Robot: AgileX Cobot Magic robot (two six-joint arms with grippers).
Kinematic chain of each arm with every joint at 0, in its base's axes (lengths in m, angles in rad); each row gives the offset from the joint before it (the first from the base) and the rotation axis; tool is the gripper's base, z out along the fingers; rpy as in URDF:
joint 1: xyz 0 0 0.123 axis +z
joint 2: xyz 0 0 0 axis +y
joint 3: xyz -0.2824 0 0.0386 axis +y
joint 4: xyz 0.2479 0 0.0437 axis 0.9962 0 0.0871
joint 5: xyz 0 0 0 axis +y
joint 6: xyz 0.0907 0 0.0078 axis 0.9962 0 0.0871
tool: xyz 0 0 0 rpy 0 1.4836 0
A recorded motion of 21 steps. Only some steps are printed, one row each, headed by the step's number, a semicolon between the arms.
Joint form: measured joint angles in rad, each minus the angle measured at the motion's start. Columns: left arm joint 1, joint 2, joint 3, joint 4, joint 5, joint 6; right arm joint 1, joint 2, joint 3, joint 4, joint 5, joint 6.
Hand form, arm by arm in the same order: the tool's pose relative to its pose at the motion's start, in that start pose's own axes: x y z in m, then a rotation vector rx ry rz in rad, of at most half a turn. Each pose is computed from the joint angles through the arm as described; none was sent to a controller.
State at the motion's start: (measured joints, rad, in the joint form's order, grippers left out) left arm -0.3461 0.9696 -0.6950 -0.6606 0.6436 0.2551; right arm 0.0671 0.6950 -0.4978 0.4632 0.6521 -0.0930
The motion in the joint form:
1: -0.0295 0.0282 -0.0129 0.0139 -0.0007 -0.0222; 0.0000 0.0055 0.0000 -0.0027 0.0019 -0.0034
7: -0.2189 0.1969 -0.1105 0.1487 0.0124 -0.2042; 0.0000 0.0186 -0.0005 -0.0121 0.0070 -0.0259
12: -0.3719 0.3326 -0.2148 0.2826 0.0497 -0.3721; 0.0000 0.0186 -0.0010 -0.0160 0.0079 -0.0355
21: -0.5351 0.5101 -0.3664 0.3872 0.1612 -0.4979; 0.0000 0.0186 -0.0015 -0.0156 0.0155 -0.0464
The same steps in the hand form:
1: -0.0010 -0.0033 0.0063 0.0062 0.0284 0.0017; 0.0001 -0.0004 0.0010 0.0029 0.0071 -0.0041
7: -0.0027 -0.0304 0.0442 0.0148 0.2019 0.0330; 0.0003 -0.0015 0.0034 0.0112 0.0246 -0.0306
12: 0.0003 -0.0599 0.0735 -0.0048 0.3290 0.0814; 0.0003 -0.0016 0.0033 0.0132 0.0253 -0.0435
21: 0.0133 -0.1001 0.1088 -0.0356 0.5088 0.1701; 0.0008 -0.0015 0.0032 0.0118 0.0325 -0.0541

